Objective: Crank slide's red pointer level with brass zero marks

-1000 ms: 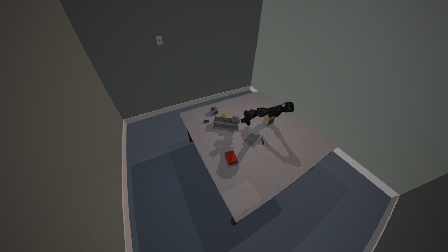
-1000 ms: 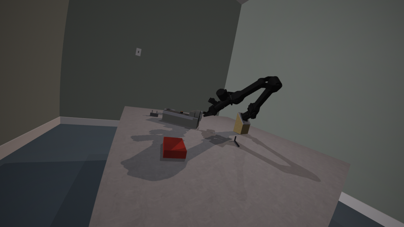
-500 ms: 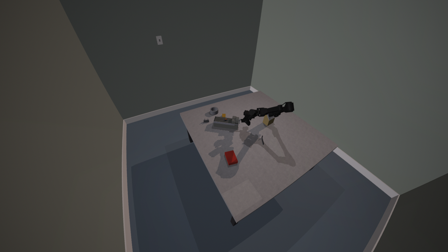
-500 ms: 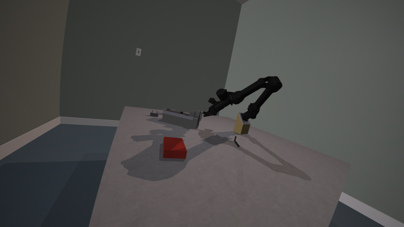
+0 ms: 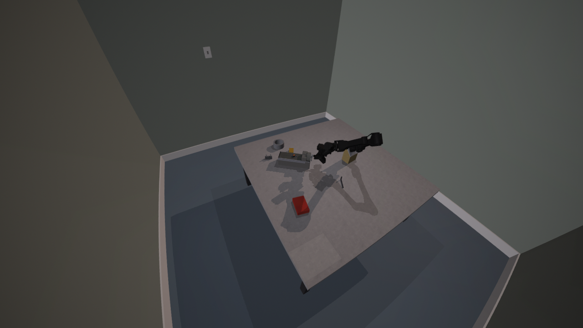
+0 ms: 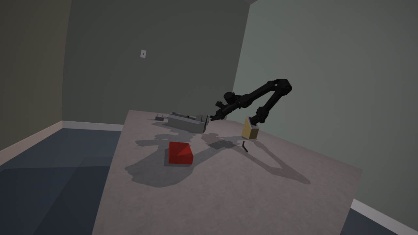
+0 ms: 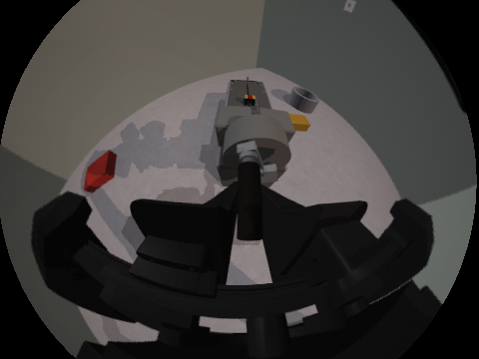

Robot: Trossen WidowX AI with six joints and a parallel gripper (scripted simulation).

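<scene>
My gripper tip is 1 cm past the black crank handle, 1 cm to the right of it and 2 cm below it. From my gripper tip the other things lie so: yellow block: 7 cm ahead, 25 cm to the right, 8 cm below; red pointer: 12 cm ahead, 11 cm to the right, 1 cm below; black bent key: 11 cm behind, 24 cm to the left, 8 cm below.
</scene>
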